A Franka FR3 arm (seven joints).
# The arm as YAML. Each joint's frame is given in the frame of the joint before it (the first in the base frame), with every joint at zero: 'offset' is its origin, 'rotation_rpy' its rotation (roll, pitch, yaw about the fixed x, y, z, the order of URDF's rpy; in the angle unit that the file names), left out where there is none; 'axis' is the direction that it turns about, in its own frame. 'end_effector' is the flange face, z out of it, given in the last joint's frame.
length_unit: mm
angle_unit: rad
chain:
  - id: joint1
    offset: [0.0, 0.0, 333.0]
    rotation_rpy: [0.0, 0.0, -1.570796]
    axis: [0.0, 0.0, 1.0]
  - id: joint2
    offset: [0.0, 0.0, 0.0]
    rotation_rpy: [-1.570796, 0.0, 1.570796]
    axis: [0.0, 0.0, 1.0]
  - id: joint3
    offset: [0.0, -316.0, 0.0]
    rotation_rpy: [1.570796, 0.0, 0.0]
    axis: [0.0, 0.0, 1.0]
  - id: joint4
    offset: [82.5, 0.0, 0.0]
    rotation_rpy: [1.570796, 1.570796, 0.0]
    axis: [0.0, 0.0, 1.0]
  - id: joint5
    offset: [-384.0, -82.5, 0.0]
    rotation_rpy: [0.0, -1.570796, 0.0]
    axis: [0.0, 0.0, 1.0]
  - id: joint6
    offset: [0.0, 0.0, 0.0]
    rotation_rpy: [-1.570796, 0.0, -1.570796]
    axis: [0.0, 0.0, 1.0]
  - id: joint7
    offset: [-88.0, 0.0, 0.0]
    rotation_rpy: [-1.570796, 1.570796, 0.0]
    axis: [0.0, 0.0, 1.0]
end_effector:
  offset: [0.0, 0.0, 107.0]
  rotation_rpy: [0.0, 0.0, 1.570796]
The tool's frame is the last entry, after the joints.
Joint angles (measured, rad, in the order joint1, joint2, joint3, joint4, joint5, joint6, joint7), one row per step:
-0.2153, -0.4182, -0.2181, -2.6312, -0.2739, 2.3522, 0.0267
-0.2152, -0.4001, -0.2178, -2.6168, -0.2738, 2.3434, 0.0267
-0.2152, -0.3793, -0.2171, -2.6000, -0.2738, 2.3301, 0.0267
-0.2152, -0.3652, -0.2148, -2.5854, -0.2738, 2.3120, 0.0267
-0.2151, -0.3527, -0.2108, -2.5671, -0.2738, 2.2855, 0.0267
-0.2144, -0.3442, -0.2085, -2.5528, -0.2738, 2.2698, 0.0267
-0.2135, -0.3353, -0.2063, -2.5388, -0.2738, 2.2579, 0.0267
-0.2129, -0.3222, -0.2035, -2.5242, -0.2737, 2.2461, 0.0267
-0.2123, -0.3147, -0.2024, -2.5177, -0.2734, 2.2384, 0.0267
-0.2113, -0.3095, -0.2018, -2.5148, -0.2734, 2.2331, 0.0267
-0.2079, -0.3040, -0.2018, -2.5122, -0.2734, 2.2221, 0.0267
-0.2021, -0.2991, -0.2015, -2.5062, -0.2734, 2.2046, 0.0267
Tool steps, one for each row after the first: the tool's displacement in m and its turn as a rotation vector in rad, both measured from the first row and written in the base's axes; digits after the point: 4 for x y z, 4 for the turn. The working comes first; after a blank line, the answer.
Tool pose at each row, in the base's axes (x y z in m, rotation vector in rad; the steps are taken from these numbers as rounded here):
0.3686, -0.1725, 0.3938, 2.9671, -0.3992, 0.1673
0.3721, -0.1745, 0.3923, 2.9662, -0.4007, 0.1477
0.3759, -0.1767, 0.3902, 2.9654, -0.4023, 0.1208
0.3787, -0.1779, 0.3894, 2.9646, -0.4024, 0.0937
0.3816, -0.1787, 0.3902, 2.9630, -0.4016, 0.0619
0.3843, -0.1795, 0.3917, 2.9611, -0.4008, 0.0465
0.3874, -0.1801, 0.3933, 2.9589, -0.3993, 0.0358
0.3909, -0.1808, 0.3934, 2.9569, -0.3971, 0.0199
0.3924, -0.1809, 0.3925, 2.9566, -0.3962, 0.0068
0.3931, -0.1807, 0.3912, 2.9568, -0.3945, -0.0045
0.3934, -0.1796, 0.3890, 2.9581, -0.3907, -0.0249
0.3943, -0.1779, 0.3881, 2.9591, -0.3844, -0.0489

0.0035, -0.0020, -0.0015, 0.0001, 0.0130, -0.0021
0.0073, -0.0042, -0.0036, 0.0008, 0.0308, -0.0046
0.0101, -0.0054, -0.0044, 0.0016, 0.0488, -0.0061
0.0130, -0.0062, -0.0036, 0.0019, 0.0701, -0.0074
0.0157, -0.0070, -0.0021, 0.0010, 0.0806, -0.0079
0.0188, -0.0076, -0.0005, -0.0006, 0.0880, -0.0077
0.0223, -0.0083, -0.0004, -0.0016, 0.0989, -0.0074
0.0238, -0.0084, -0.0013, -0.0009, 0.1076, -0.0074
0.0245, -0.0082, -0.0026, 0.0000, 0.1152, -0.0068
0.0248, -0.0071, -0.0048, 0.0025, 0.1288, -0.0052
0.0257, -0.0054, -0.0057, 0.0049, 0.1449, -0.0020

